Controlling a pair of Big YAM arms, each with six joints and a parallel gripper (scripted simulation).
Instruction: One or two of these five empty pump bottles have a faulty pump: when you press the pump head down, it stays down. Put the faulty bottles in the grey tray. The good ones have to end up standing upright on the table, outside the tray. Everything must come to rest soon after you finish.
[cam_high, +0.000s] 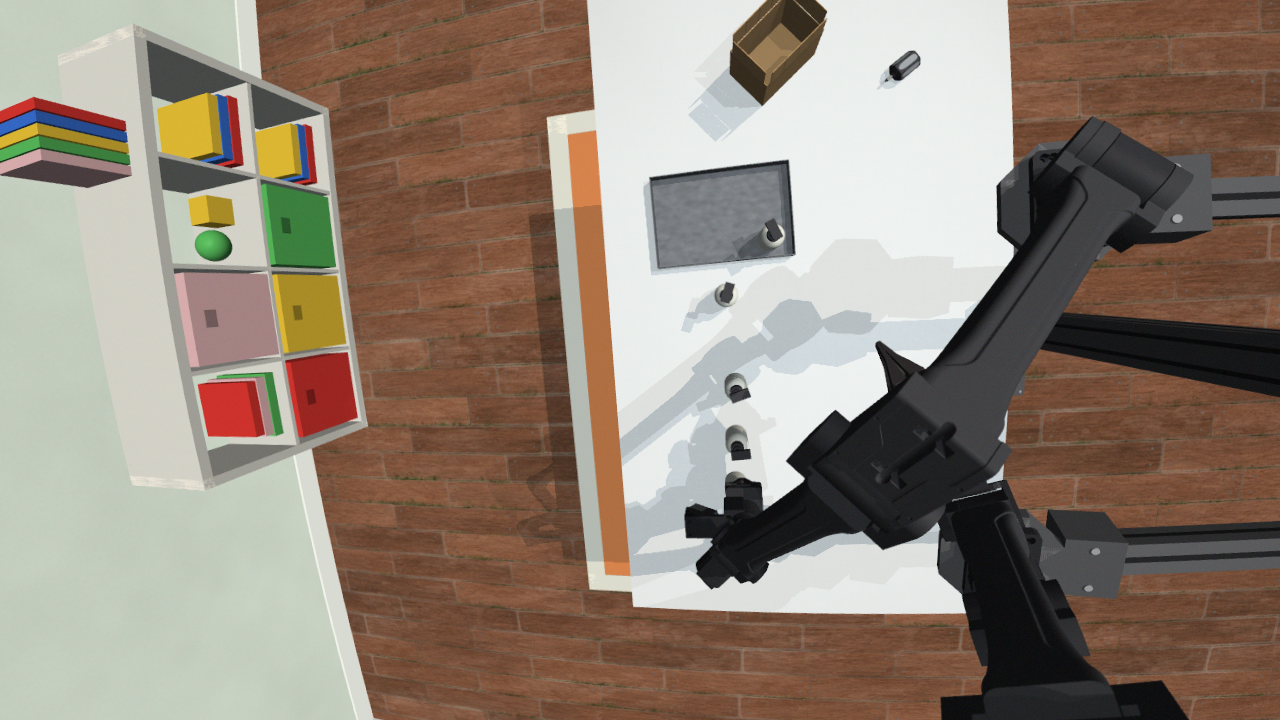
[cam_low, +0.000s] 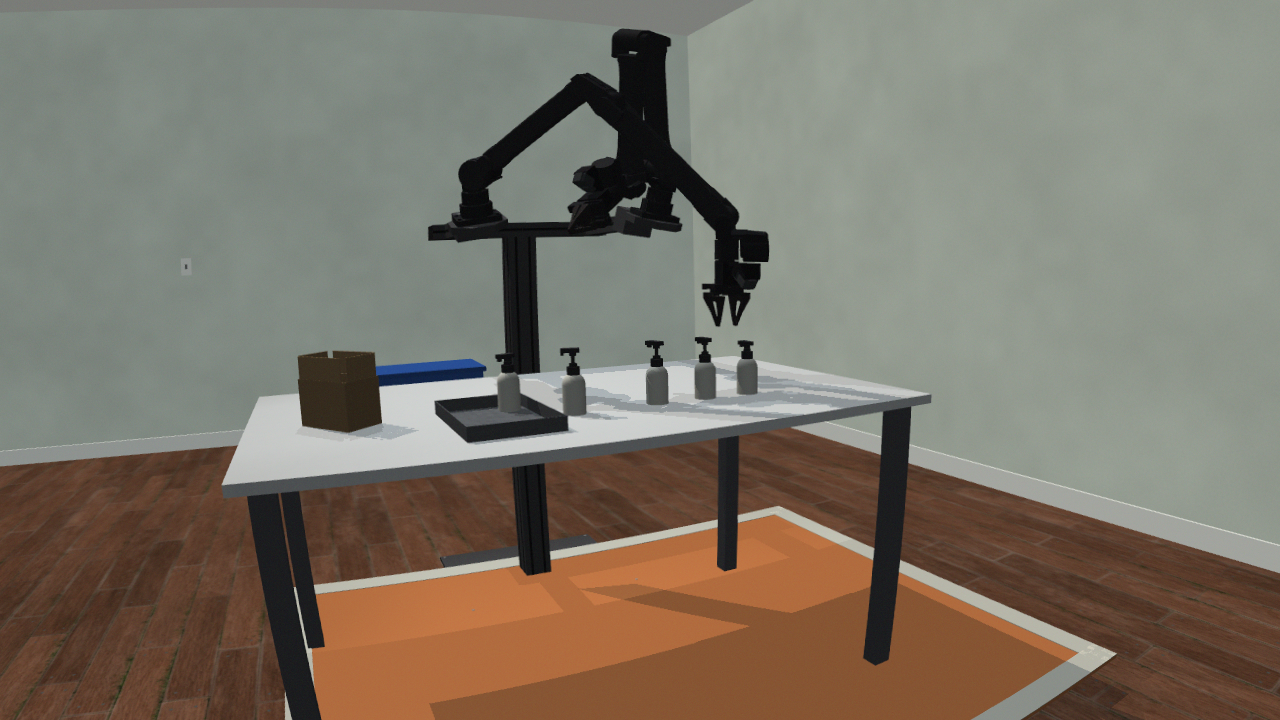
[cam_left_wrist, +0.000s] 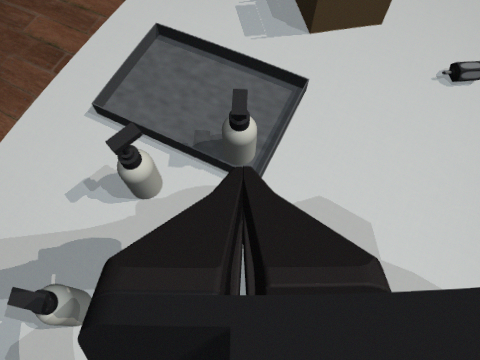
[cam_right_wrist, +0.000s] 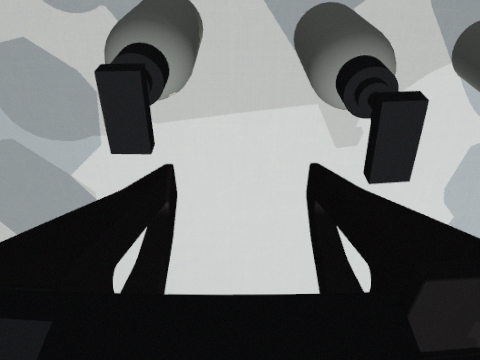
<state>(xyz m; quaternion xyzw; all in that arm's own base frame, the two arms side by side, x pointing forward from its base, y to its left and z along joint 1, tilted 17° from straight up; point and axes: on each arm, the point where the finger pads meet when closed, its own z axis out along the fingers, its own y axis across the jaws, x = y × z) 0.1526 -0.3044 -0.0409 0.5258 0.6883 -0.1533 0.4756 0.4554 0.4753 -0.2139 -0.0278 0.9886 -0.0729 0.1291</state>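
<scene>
The grey tray is 9 cm ahead of my right hand, 56 cm to the right of it and 16 cm below it.
</scene>
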